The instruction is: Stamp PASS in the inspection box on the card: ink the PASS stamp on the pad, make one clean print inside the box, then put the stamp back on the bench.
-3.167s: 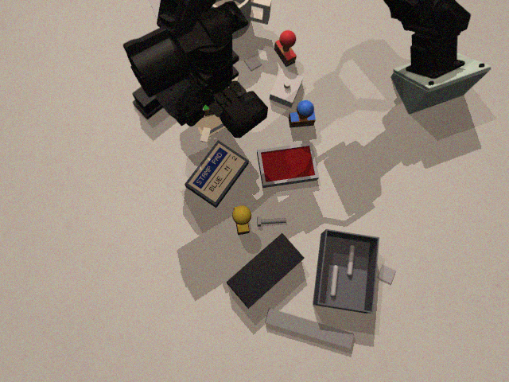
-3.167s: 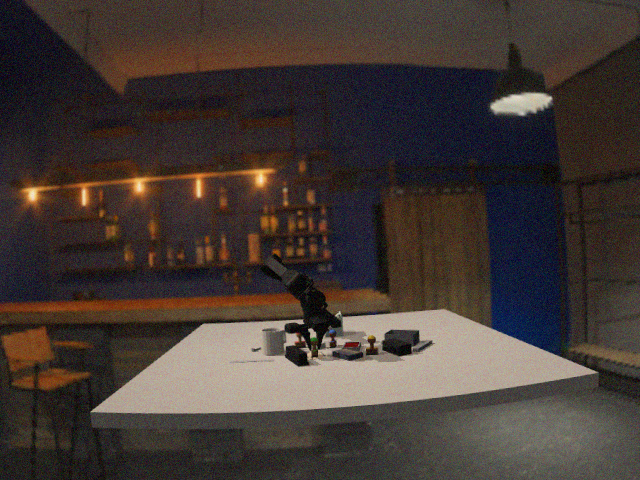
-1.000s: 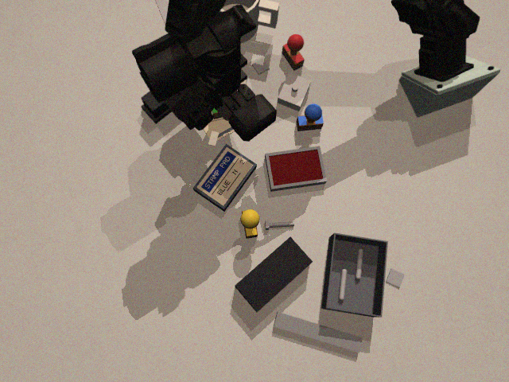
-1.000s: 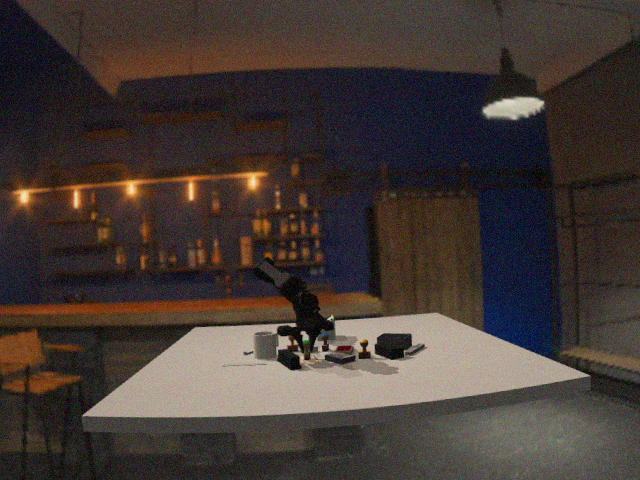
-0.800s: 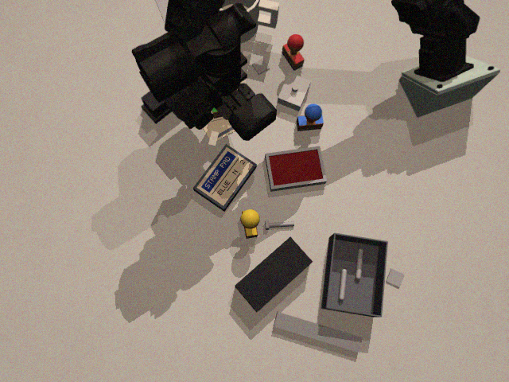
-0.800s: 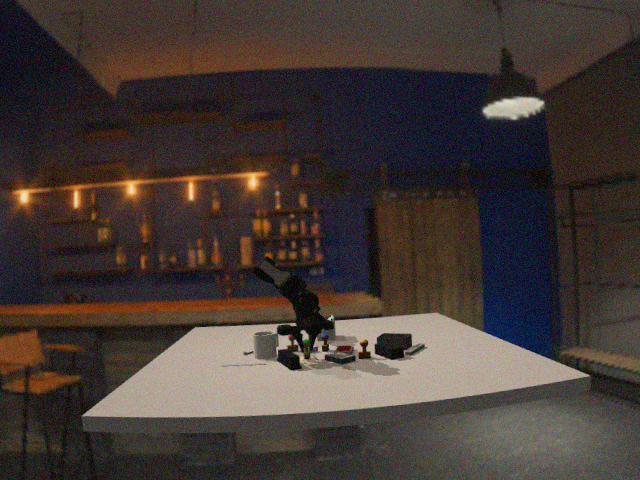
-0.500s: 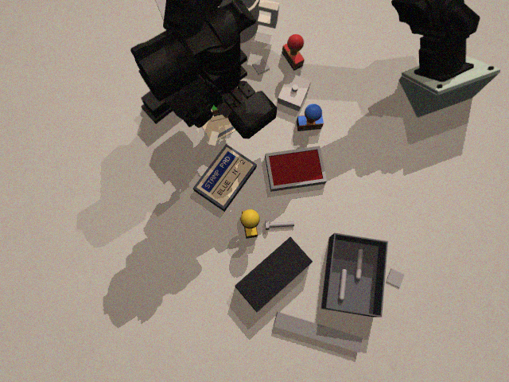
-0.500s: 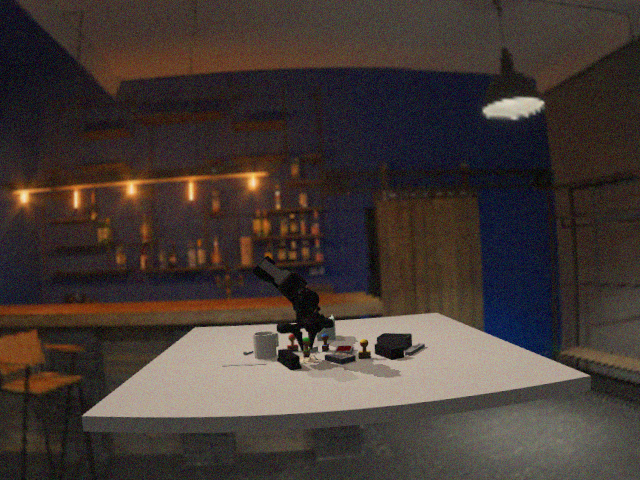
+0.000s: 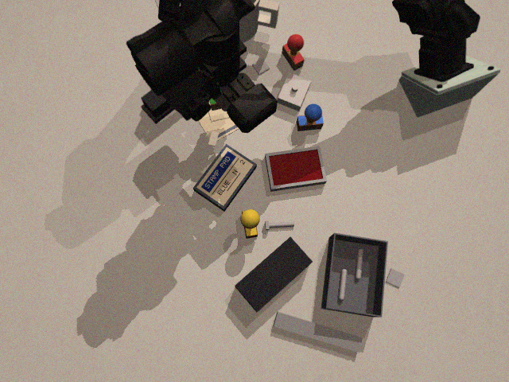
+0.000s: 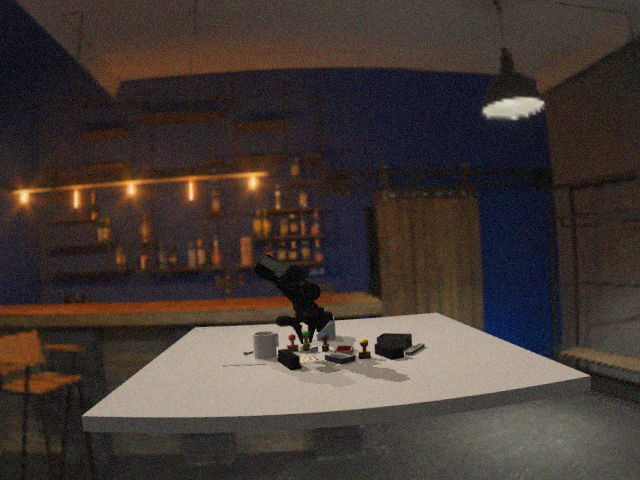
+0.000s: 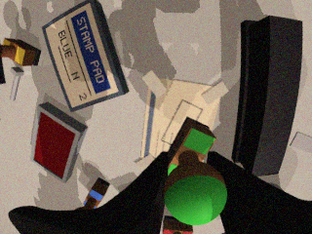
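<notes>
The cream card lies 6 cm below my gripper tip and 1 cm behind it. From my gripper tip the other things lie so: green-knobbed stamp (right at my gripper tip); blue stamp pad tin (10 cm to the left, 5 cm ahead, 4 cm below); long black block (7 cm to the right, 4 cm below, 4 cm ahead).
</notes>
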